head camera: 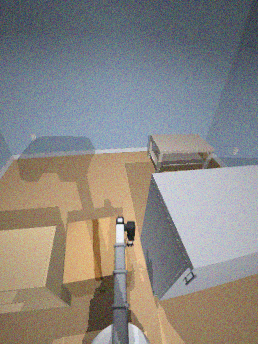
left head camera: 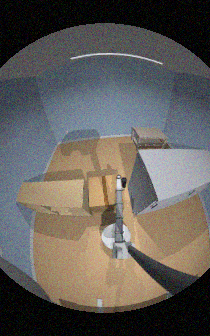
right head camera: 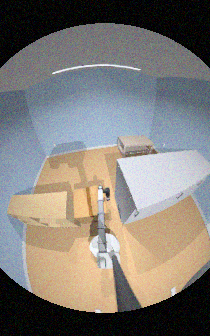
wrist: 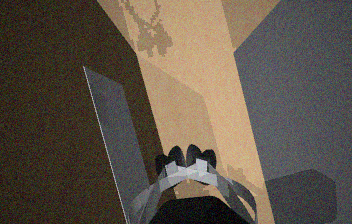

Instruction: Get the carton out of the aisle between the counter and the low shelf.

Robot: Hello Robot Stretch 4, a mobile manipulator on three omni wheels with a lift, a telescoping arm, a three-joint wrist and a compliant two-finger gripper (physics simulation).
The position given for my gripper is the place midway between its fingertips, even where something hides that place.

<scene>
In view: my gripper (wrist: 185, 158), a carton (head camera: 89, 262), a counter (head camera: 192, 235), a low tan shelf (left head camera: 62, 197) and a small wooden table (head camera: 173, 149).
The carton is seen too in the left head camera view (left head camera: 101, 189), in the right head camera view (right head camera: 85, 206) and in the wrist view (wrist: 85, 136). The counter is seen too in the wrist view (wrist: 287, 66). The low tan shelf is seen too in the right head camera view (right head camera: 55, 209).
</scene>
